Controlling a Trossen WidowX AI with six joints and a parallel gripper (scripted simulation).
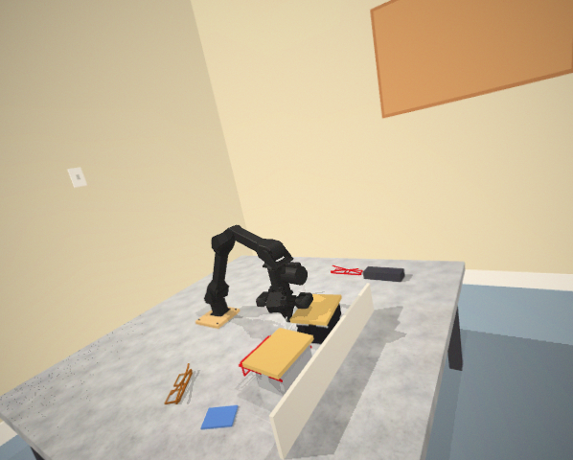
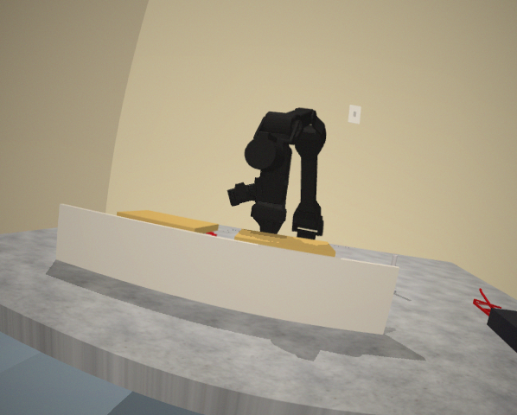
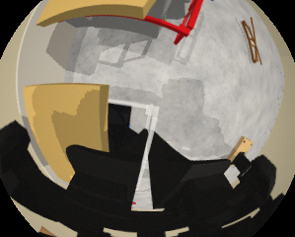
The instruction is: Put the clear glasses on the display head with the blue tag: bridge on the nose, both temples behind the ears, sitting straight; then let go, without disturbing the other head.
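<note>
Right now my gripper tip is 60 mm short of the black head, 40 mm to the right of it and 10 mm above it. From my gripper tip the other things lie so: long white board: 190 mm ahead, 70 mm to the right, 10 mm below; flat blue tag: 30 mm behind, 340 mm to the right, 60 mm below; pale head: 50 mm ahead, 180 mm to the right, 10 mm below.
</note>
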